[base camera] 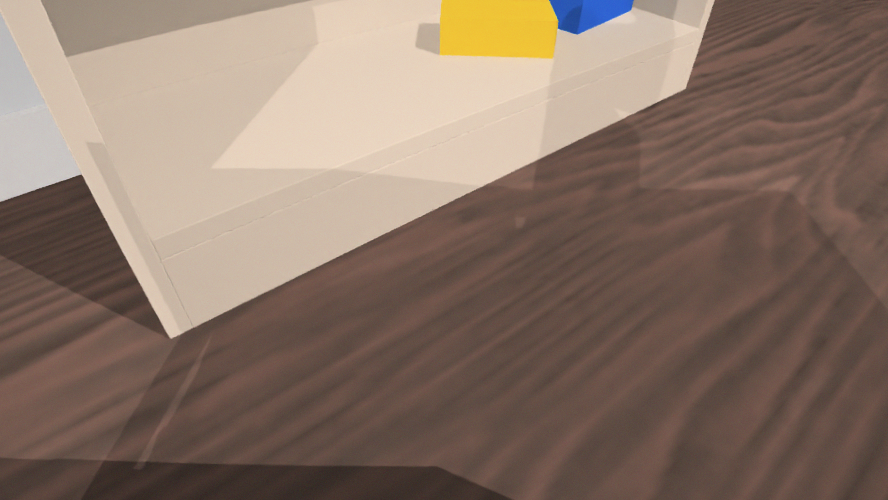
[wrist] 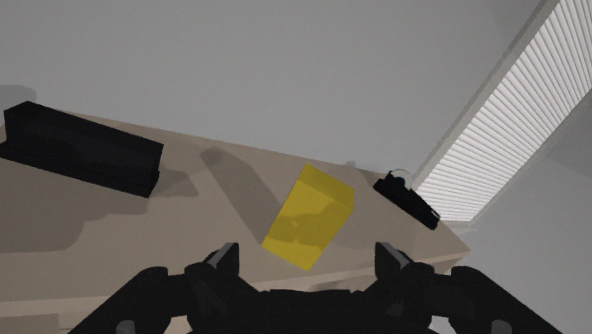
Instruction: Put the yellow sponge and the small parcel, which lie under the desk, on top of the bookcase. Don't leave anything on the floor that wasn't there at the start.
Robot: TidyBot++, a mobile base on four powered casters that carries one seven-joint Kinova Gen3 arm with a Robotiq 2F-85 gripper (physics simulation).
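Places are measured from the arm's base along level axes (x left, y back, z up), in metres.
Pixels of known places: gripper, between the fingertips: [wrist: 306, 257].
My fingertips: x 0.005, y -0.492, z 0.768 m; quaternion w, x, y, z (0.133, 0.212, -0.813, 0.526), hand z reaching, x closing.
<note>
For each thing: its top centre in the pictures, then the offset to it from my fingertips. "pt": a spot on its surface instead.
- yellow sponge, centre of its top: [wrist: 328, 184] dx -0.003, dy -0.118, dz -0.005 m
- long black box-shaped object, centre of its top: [wrist: 87, 127] dx +0.239, dy -0.061, dz -0.051 m
- black tape dispenser, centre of its top: [wrist: 422, 181] dx -0.225, dy -0.427, dz -0.035 m
- yellow block, centre of its top: [base camera: 497, 7] dx -0.078, dy -0.287, dz -1.020 m
- blue block, a spot on its surface: [base camera: 590, 12] pt dx -0.214, dy -0.346, dz -1.041 m
The yellow sponge [wrist: 311, 220] lies on top of the bookcase [wrist: 210, 250], turned at a slant, in the middle of the wrist view. My gripper [wrist: 306, 257] is open and empty above the bookcase top, with the sponge apart from its fingers and showing in the gap between them. In the base camera view the lower part of the bookcase [base camera: 372, 223] stands on the floor. The small parcel cannot be made out in either view, and the desk does not show.
On the bookcase top a long black box-shaped object [wrist: 85, 150] lies to the left, and a black tape dispenser [wrist: 407, 202] lies near the right end. A yellow block [base camera: 497, 34] and a blue block [base camera: 590, 12] are on the bottom shelf. A white slatted blind [wrist: 505, 120] is at the right.
</note>
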